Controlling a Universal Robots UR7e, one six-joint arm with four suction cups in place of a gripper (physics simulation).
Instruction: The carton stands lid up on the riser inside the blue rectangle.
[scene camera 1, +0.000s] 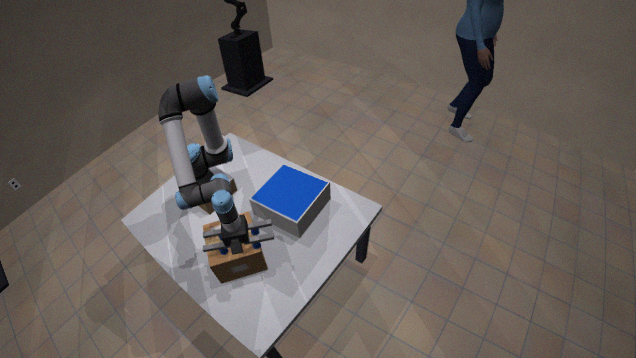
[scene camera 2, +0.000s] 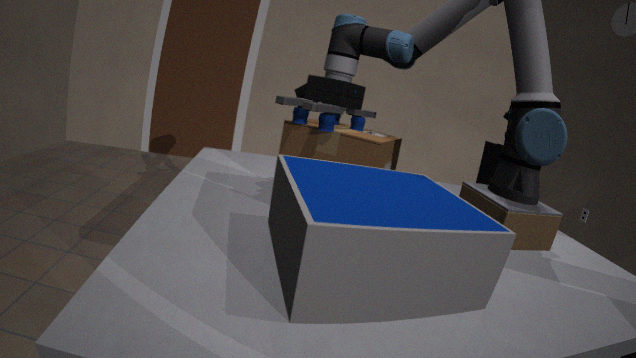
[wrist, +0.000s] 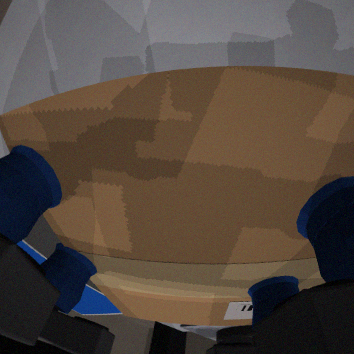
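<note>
The brown carton (scene camera 1: 240, 267) (scene camera 2: 346, 146) (wrist: 197, 158) stands on the table (scene camera 1: 266, 307) (scene camera 2: 155, 249), left of the riser, with a white label near one top edge. My suction gripper (scene camera 1: 238, 238) (scene camera 2: 326, 118) (wrist: 168, 239) sits straight above the carton, its blue cups down on the top face. The grey riser (scene camera 1: 311, 213) (scene camera 2: 391, 271) with the blue rectangle (scene camera 1: 289, 191) (scene camera 2: 382, 195) on top stands beside the carton, with nothing on it. A strip of the blue rectangle (wrist: 93, 303) shows at the lower left of the wrist view.
The arm's base stands on a brown block (scene camera 2: 511, 218) at the table's back edge. A person (scene camera 1: 476, 67) walks on the tiled floor at the far right. A black pedestal (scene camera 1: 242, 60) with a statue stands at the back wall.
</note>
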